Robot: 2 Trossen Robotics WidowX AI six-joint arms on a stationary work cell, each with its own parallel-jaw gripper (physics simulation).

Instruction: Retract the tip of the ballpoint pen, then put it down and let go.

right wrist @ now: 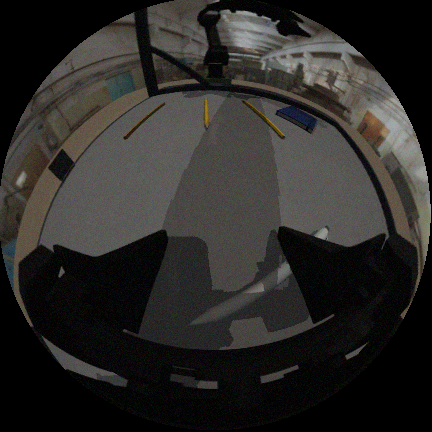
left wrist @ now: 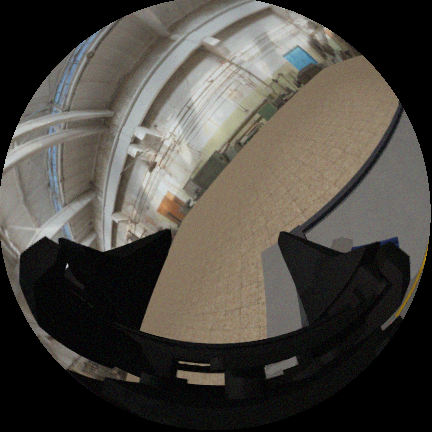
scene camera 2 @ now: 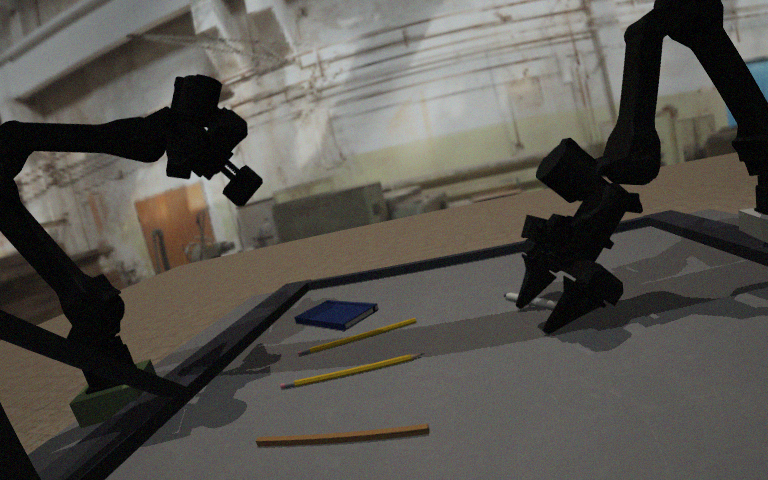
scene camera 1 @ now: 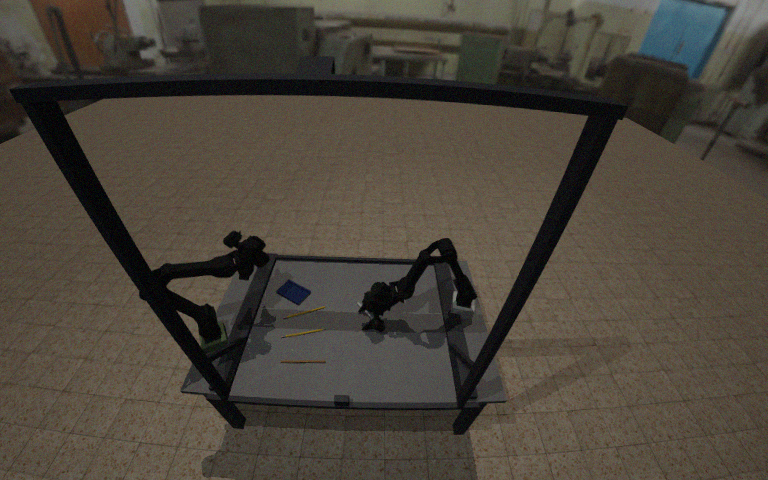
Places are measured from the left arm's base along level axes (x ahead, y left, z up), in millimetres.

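Pixels of known places: left gripper, fingertip midpoint: (left wrist: 226, 236) (scene camera 2: 227, 166); right gripper, fingertip midpoint: (right wrist: 223, 234) (scene camera 2: 530, 318) (scene camera 1: 360, 320); left arm's base, origin of the base link: (right wrist: 215, 76) (scene camera 1: 212, 334); right arm's base, origin of the base link: (scene camera 1: 463, 301).
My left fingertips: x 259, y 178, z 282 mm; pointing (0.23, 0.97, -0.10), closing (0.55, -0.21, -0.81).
Note:
Ahead of a thing's pixels: the offset from my left fingertips to its top centre.
A white ballpoint pen @[373 mm ahead, 349 mm right, 309 mm down] (scene camera 1: 360, 306) (scene camera 2: 540, 303) (right wrist: 240, 301) lies on the table under my right gripper. In the right wrist view it runs diagonally, its tapered end low between the fingers and its other end showing past the finger at the right of that view, which hides part of it. Whether its tip is out is too small to tell. My right gripper (scene camera 1: 364, 320) (scene camera 2: 533, 319) (right wrist: 223, 234) is open and low over the pen, with nothing held. My left gripper (left wrist: 226, 236) is open and empty, raised over the table's left edge, far from the pen.
A blue book @[121 mm ahead, 81 mm right, 310 mm down] (scene camera 1: 293, 292) (scene camera 2: 334, 314) (right wrist: 297, 118), two yellow pencils @[125 mm ahead, 218 mm right, 315 mm down] (scene camera 1: 304, 312) @[87 mm ahead, 318 mm right, 314 mm down] (scene camera 1: 303, 333) and a thin orange-brown stick @[36 mm ahead, 440 mm right, 315 mm down] (scene camera 1: 303, 361) (scene camera 2: 342, 435) lie on the left part of the table. A dark frame (scene camera 1: 317, 87) stands around the table.

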